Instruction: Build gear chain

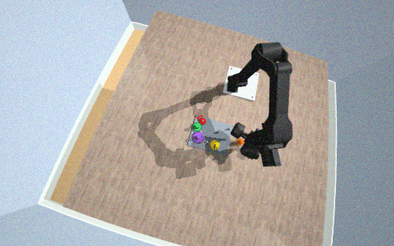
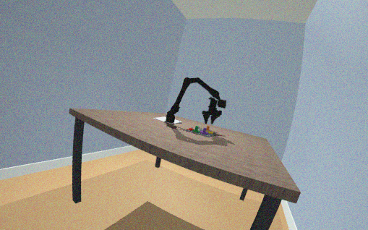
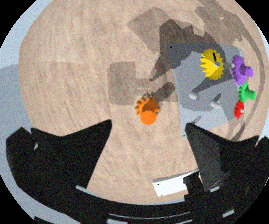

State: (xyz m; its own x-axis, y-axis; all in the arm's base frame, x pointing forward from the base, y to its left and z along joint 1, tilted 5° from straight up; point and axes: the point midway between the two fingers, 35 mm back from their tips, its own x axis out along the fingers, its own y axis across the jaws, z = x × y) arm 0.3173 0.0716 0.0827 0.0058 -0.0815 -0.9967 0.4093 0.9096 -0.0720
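Now: gripper tip 40 mm above the orange gear. From my gripper tip the other things lie so: red gear: 220 mm to the right, 80 mm behind, 40 mm below; then purple gear: 230 mm to the right, 30 mm below, 10 mm ahead; then yellow gear: 140 mm to the right, 40 mm below, 40 mm ahead.
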